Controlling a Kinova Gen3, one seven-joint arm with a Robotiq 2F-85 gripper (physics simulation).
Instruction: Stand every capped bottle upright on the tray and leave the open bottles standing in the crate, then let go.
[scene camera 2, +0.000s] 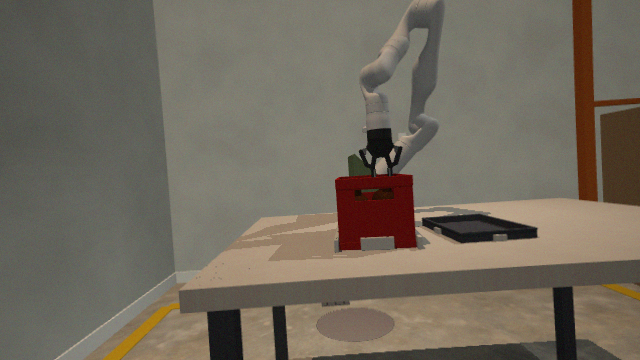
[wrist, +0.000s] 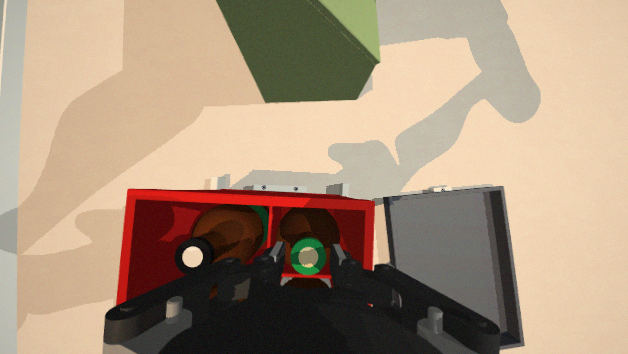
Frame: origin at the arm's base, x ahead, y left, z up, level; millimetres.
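Where they show: gripper, fingertip midpoint: (wrist: 307, 254).
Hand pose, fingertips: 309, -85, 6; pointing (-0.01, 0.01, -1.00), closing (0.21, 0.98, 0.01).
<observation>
Things, the pixels of their top centre, and the offset from my fingertips, as dx, dy, dz. "*": a spot on its surface instead.
- red crate, top centre: (scene camera 2: 369, 176) +78, -62, +18
- third brown bottle, surface spot: (wrist: 307, 283) * +52, -9, -60
- dark tray, top centre: (wrist: 457, 272) (scene camera 2: 471, 221) +112, +218, -131
- small pale clip, surface spot: (scene camera 2: 500, 237) * +245, +206, -147
The red crate (scene camera 2: 377, 217) (wrist: 200, 196) stands on the table, with brown bottles in its compartments. In the wrist view, one bottle (wrist: 230, 230) has a black ring with a pale centre at its top; another bottle (wrist: 308, 243) has a green ring with a tan centre. Part of a third brown bottle (wrist: 307, 283) shows nearer the gripper. Whether the tops are capped is unclear. My gripper (scene camera 2: 382, 173) (wrist: 307, 254) is partly open at the crate's rim height, with fingers either side of the green-ringed top and gaps at both sides. The dark tray (scene camera 2: 480, 236) (wrist: 440, 260) lies right of the crate; no bottle shows on it.
A green angular block (scene camera 2: 356, 166) (wrist: 300, 60) stands behind the crate. Pale brackets (scene camera 2: 377, 243) (wrist: 280, 188) sit against the crate's base. A small pale clip (scene camera 2: 500, 237) sits at the tray's front edge. The arm's shadow falls across the table.
</observation>
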